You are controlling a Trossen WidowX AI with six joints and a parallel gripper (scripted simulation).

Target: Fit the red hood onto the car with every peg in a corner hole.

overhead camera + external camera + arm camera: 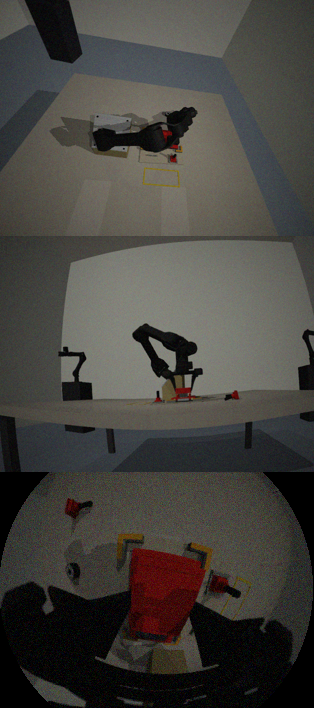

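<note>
Now: the red hood 1 cm above my gripper tip. From my gripper tip the other things lie so: grey wheel: 22 cm to the left, 4 cm below, 2 cm behind.
</note>
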